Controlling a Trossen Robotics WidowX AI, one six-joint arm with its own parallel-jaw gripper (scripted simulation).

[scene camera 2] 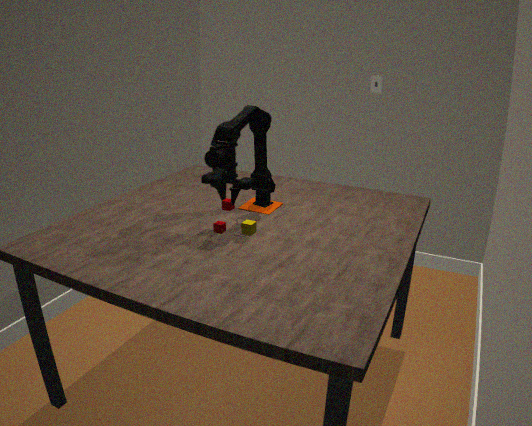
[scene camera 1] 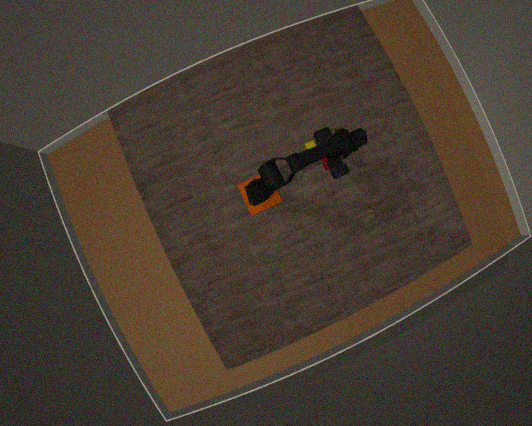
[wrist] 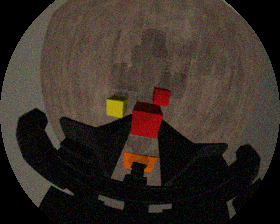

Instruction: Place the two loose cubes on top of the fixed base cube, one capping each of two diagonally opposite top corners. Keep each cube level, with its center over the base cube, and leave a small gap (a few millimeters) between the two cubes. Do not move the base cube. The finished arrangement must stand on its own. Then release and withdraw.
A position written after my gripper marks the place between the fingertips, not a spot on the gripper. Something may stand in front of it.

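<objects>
There is a red cube [wrist: 146, 117], and it is held by my gripper [scene camera 2: 228, 204].
</objects>
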